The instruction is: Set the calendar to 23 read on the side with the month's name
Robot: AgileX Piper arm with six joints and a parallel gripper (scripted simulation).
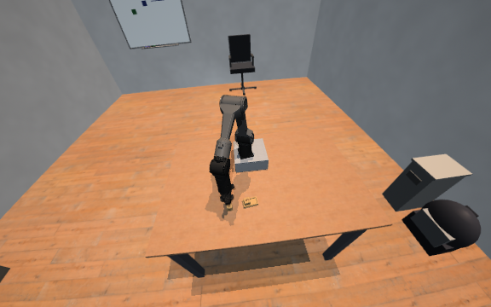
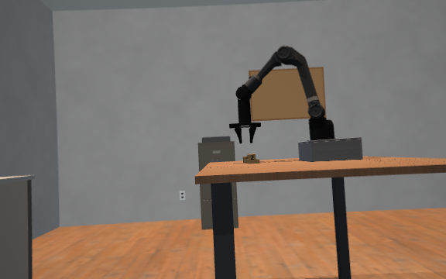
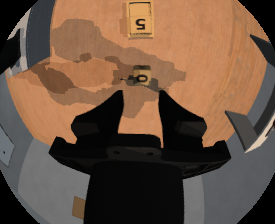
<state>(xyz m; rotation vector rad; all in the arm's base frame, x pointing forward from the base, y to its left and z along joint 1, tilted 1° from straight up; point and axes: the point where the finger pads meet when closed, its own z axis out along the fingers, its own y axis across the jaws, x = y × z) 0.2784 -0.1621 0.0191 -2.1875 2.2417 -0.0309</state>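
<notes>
Right now my hand is 80 mm above the tan calendar cube. From my hand the other things lie so: tan calendar tray 110 mm to the left, 90 mm below.
</notes>
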